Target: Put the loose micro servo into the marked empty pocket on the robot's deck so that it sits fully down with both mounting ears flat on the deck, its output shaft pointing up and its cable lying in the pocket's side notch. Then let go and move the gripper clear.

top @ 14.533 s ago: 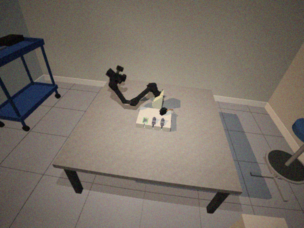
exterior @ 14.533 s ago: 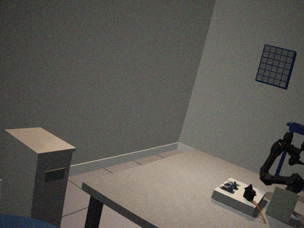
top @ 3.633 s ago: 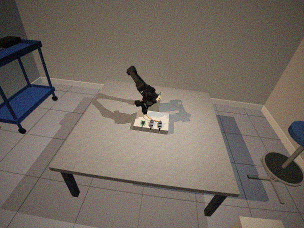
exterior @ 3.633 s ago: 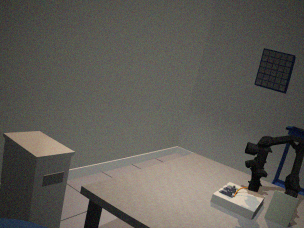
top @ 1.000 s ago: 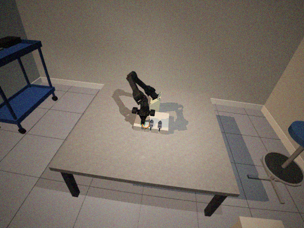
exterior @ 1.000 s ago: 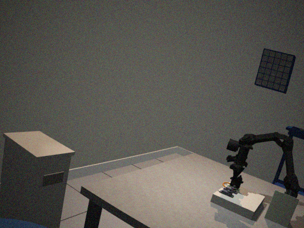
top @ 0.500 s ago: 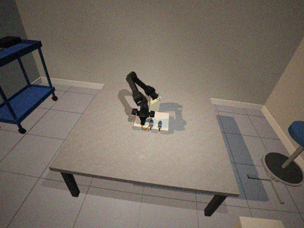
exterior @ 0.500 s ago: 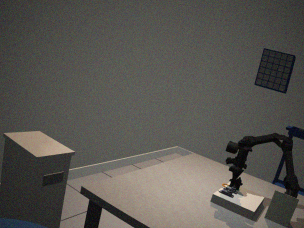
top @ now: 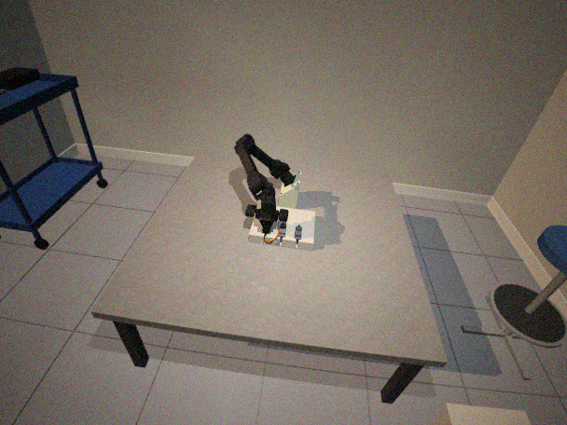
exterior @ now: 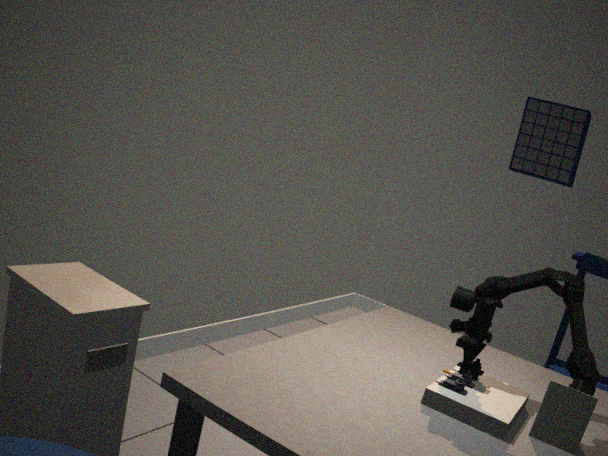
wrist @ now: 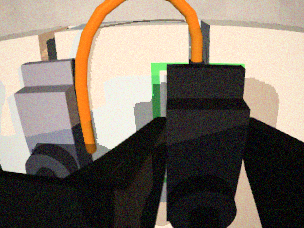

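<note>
Now: the deck 13 cm behind my gripper tip, 6 cm to the left of it and 5 cm below it.
</note>
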